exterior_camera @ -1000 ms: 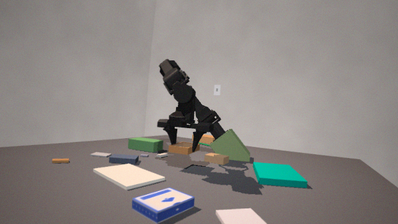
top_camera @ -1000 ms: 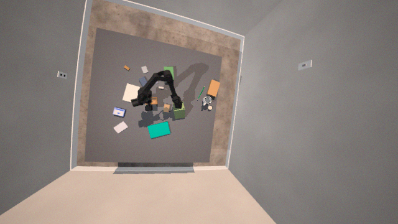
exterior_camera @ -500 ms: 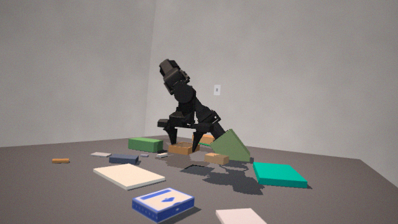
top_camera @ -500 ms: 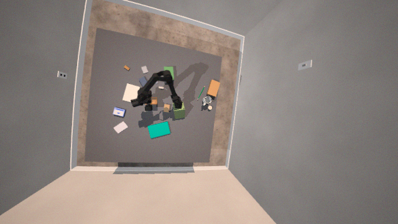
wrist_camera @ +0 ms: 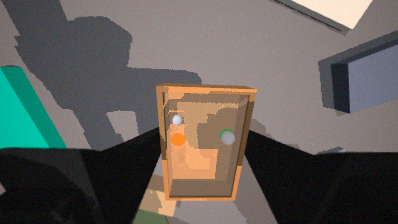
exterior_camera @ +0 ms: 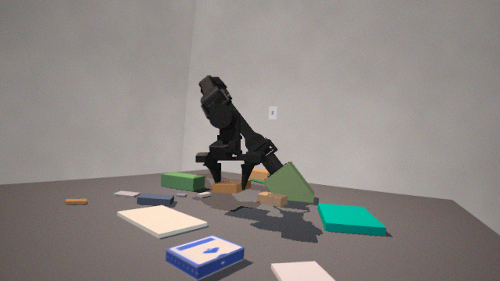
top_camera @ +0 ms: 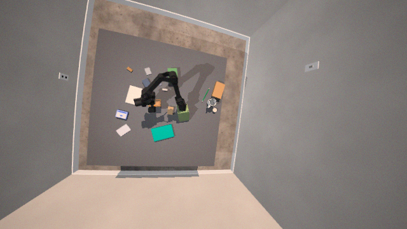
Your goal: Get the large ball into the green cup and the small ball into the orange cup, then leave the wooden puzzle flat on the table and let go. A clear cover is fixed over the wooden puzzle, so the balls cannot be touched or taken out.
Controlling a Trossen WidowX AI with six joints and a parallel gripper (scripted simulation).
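Right now my hand is 3 cm above the wooden puzzle and 1 cm past it. Also, from my hand: small tan block 16 cm behind, 8 cm below, 7 cm to the left; then cream slab 19 cm ahead, 9 cm below, 6 cm to the right; then small white piece 15 cm to the right, 9 cm below, 9 cm behind.
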